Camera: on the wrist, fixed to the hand. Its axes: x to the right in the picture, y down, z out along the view.
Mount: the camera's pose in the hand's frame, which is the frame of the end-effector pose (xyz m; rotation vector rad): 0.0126 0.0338 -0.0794 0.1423 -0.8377 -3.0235
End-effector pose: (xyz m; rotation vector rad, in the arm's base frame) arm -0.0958 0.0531 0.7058 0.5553 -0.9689 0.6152
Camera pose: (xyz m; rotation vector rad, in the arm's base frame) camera -0.0681 0.1333 0.6859 1.5809 0.1384 -2.3693
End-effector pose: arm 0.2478 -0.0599 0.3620 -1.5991 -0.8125 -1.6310
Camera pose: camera 0.2317 -0.1452 0.3701 -0.3385 1.6209 0.3600
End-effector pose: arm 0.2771 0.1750 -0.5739 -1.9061 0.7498 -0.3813
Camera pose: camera 0.2307 0.1012 -0.5700 0.9807 2.7752 0.8904
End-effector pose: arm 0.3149 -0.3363 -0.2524 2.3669 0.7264 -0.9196
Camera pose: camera 0.3802 -0.3090 -0.2014 0.8921 -2.0104 1.2846
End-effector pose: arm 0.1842 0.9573 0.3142 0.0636 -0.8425 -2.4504
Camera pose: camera 0.2066 0.8845 0.2717 -0.1435 0.1845 0.5144
